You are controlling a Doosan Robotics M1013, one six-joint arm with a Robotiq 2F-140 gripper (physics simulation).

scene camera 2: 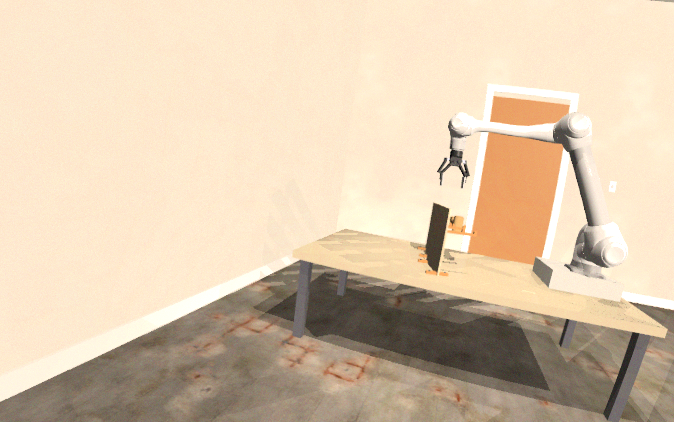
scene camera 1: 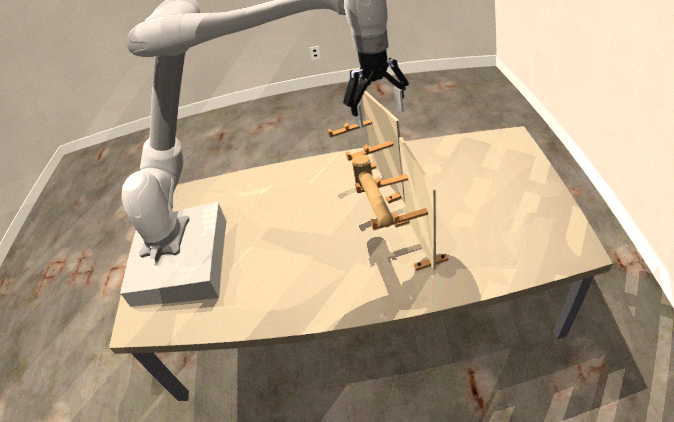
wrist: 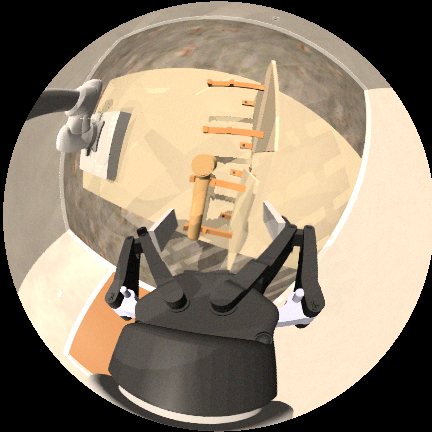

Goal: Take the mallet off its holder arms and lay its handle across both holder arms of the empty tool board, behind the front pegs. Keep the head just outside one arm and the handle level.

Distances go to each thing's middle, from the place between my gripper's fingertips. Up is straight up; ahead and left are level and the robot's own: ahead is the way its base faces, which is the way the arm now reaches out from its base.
Labels:
The wooden mallet (scene camera 1: 362,169) is 50 mm behind my hand, 80 mm to the right of it and 200 mm below it.

